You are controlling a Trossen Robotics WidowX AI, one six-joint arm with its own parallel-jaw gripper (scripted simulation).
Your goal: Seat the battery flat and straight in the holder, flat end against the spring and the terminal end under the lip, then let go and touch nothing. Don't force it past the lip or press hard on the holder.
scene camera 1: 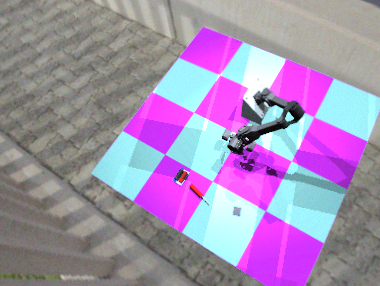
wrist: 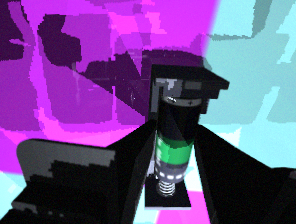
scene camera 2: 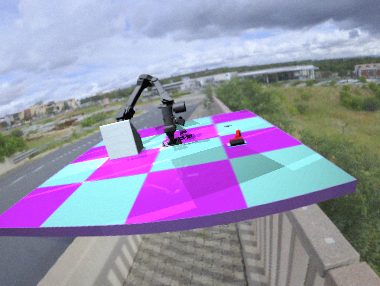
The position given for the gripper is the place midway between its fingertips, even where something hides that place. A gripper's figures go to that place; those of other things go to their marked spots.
Scene:
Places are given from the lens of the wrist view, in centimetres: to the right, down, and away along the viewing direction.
gripper [wrist: 174, 127]: 2, 1, 11
battery [wrist: 178, 117]: 2, 0, 9

